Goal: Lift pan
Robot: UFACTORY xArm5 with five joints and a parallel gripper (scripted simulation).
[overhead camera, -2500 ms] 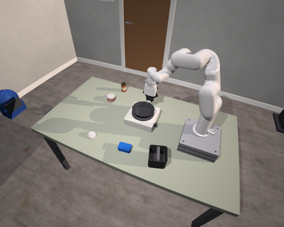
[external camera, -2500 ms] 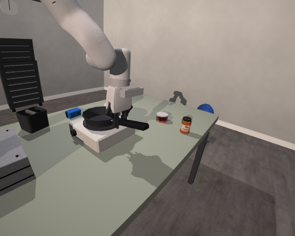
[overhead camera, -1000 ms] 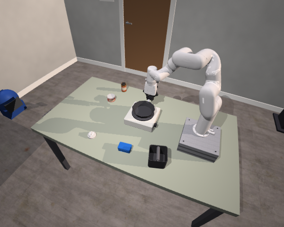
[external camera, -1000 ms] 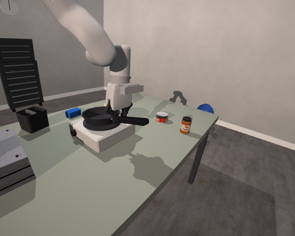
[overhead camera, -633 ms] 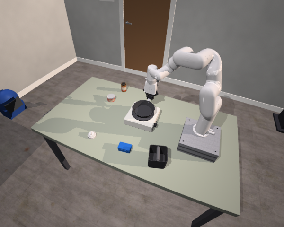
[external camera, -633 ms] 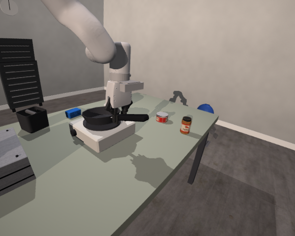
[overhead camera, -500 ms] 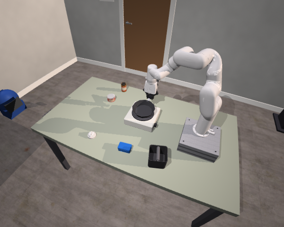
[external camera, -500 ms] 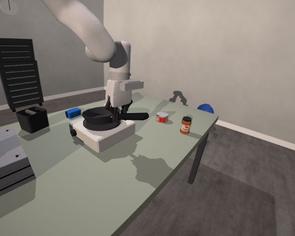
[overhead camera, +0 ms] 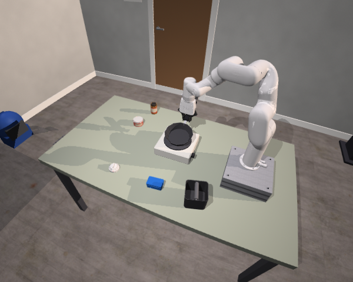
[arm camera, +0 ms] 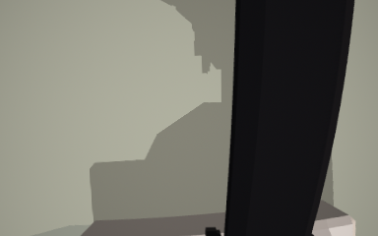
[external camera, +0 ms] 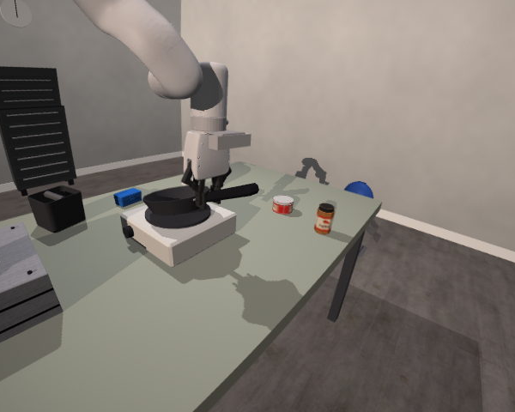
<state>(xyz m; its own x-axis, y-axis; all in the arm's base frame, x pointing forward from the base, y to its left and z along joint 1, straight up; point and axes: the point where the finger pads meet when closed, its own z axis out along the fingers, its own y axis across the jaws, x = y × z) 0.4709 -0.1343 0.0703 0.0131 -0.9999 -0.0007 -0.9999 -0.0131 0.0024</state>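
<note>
Right now my hand is 7 cm to the right of the black pan and 3 cm above it. Round my hand: red tin (38 cm ahead, 4 cm to the left, 14 cm below); hot plate (2 cm behind, 14 cm to the left, 13 cm below); spice jar (35 cm ahead, 15 cm to the right, 12 cm below).
</note>
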